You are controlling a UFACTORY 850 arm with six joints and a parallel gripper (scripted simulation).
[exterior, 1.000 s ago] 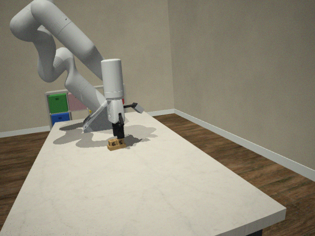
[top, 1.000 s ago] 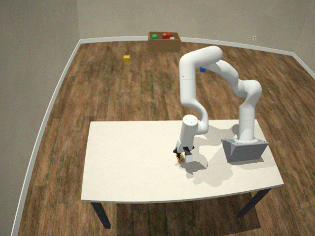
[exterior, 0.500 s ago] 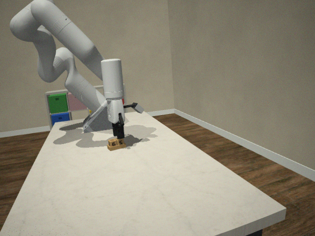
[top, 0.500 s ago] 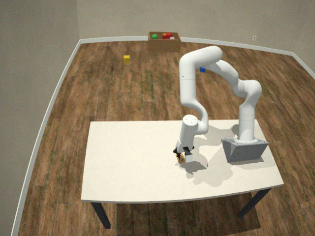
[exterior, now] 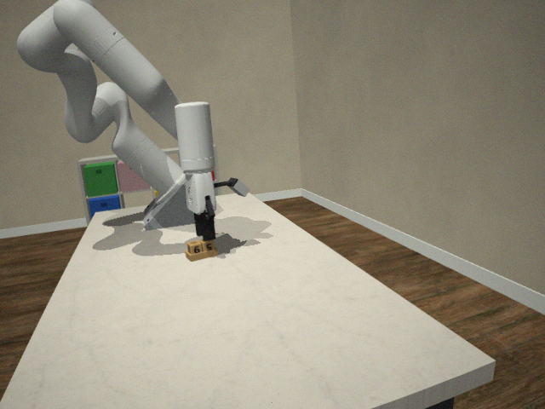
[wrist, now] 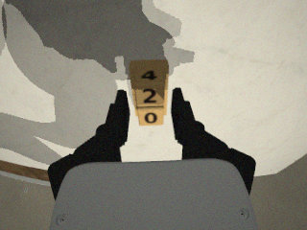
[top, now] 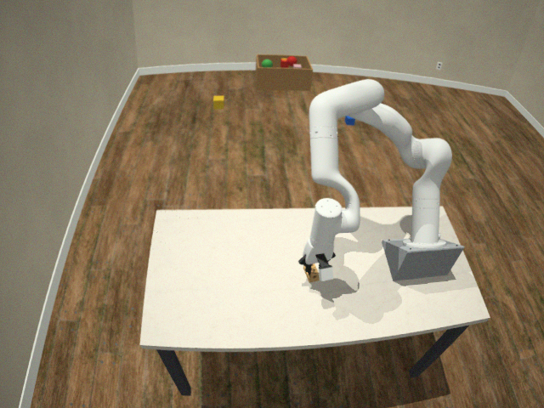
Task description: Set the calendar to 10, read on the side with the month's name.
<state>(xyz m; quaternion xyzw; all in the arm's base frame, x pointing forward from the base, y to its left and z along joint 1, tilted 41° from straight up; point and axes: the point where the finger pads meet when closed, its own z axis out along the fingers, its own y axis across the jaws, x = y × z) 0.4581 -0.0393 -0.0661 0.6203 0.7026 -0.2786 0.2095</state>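
Now: hand 2 cm to the left of the wooden tray and 6 cm above it. From my hand the other things lie so: cube: 3 cm to the right, 4 cm below.
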